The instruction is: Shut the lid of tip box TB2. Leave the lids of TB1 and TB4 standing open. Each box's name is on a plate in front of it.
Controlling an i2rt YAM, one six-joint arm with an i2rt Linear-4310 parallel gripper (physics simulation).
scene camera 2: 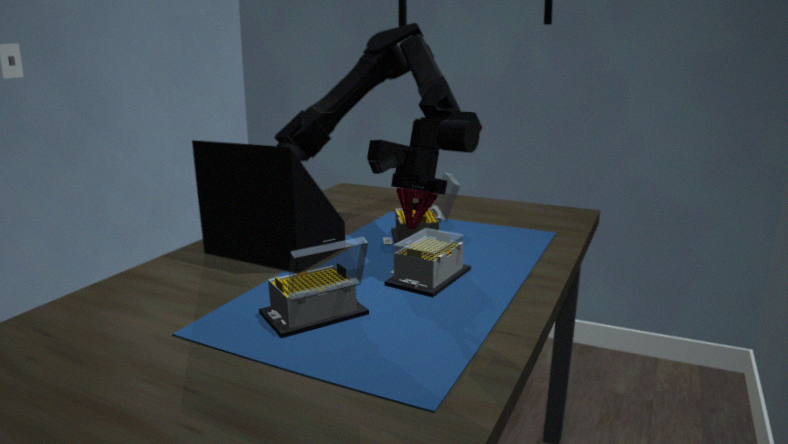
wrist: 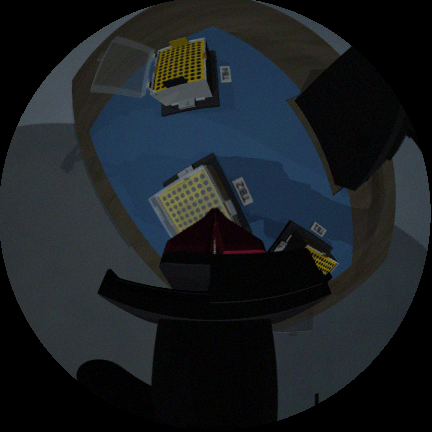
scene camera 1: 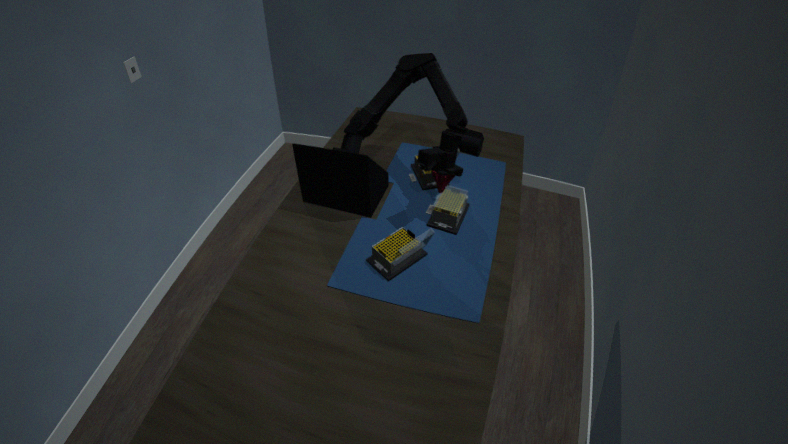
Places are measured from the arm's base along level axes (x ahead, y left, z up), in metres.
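Pixels of known places: gripper, between the fingertips: [scene camera 2: 411, 228] [wrist: 214, 212] [scene camera 1: 440, 192]; arm's base, origin of its link: [scene camera 2: 275, 178] [scene camera 1: 347, 158].
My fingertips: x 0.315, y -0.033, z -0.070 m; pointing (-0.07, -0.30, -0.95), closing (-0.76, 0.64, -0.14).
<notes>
Ahead of a thing's pixels: the offset from my fingertips to its top centre. "*": to the spot under its first point. Level surfaces: height alone.
Tip box TB2 @(0.024 m ahead, 0.005 m left, 0.018 m down) [scene camera 1: 454, 214] [scene camera 2: 414, 270] stands mid-mat, its plate @(* 0.030 m back, 0.018 m left, 0.094 m down) [wrist: 243, 191] readable in the wrist view. Its clear lid @(* 0.039 m ahead, 0.009 m right, 0.018 m down) [scene camera 1: 451, 200] [scene camera 2: 435, 237] [wrist: 190, 197] lies over the yellow rack; whether it is fully down is unclear. My gripper [scene camera 1: 441, 190] [scene camera 2: 411, 226] [wrist: 214, 212] is shut and empty, its red tips close above TB2's lid at one edge; contact cannot be told. TB4 @(0.100 m back, 0.214 m right, 0.021 m down) [scene camera 1: 395, 247] [scene camera 2: 319, 306] [wrist: 180, 70] has its clear lid [scene camera 2: 330, 256] [wrist: 122, 67] standing open. TB1 @(0.057 m back, 0.204 m left, 0.021 m down) [scene camera 2: 416, 219] [wrist: 322, 261] is partly hidden behind the gripper; its lid @(* 0.031 m ahead, 0.180 m left, 0.029 m up) [scene camera 2: 451, 193] stands open.
The blue mat @(0.096 m down) [scene camera 1: 430, 289] [scene camera 2: 386, 358] [wrist: 250, 130] lies under the boxes on the wooden table @(0.099 m down) [scene camera 1: 308, 336] [scene camera 2: 110, 352]. A large black block [scene camera 1: 336, 179] [scene camera 2: 248, 206] [wrist: 350, 120] stands beside the mat near the arm's base.
</notes>
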